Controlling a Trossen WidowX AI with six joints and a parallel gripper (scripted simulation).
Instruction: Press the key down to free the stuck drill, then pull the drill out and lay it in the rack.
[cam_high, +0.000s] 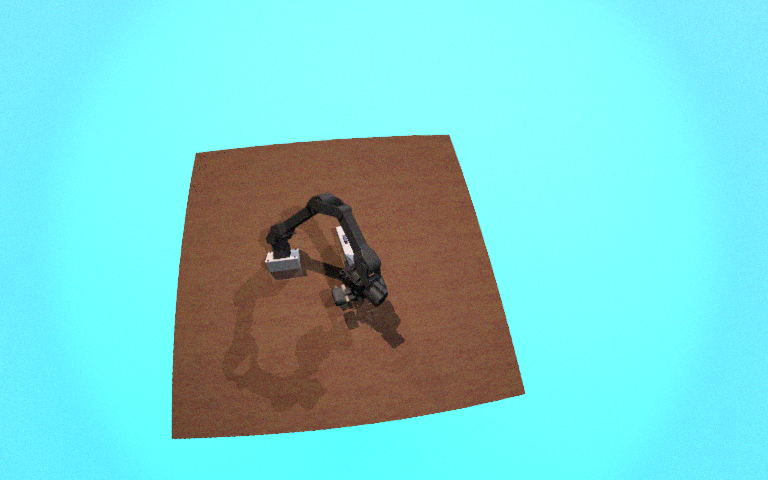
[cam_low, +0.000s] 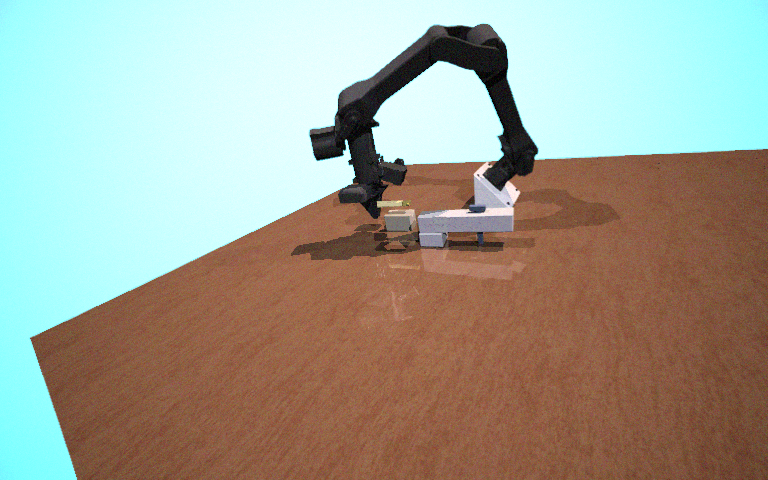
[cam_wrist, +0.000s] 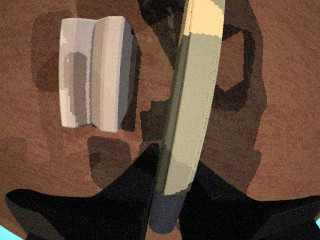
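Now: gripper tip 40 mm to the right of the drill and 30 mm below it. From my gripper tip the other things lie so: small dark-blue key (240 mm to the left, 10 mm behind); small beige rack (60 mm behind, 30 mm to the left, 30 mm below); grey-white housing (210 mm to the left, 10 mm below).
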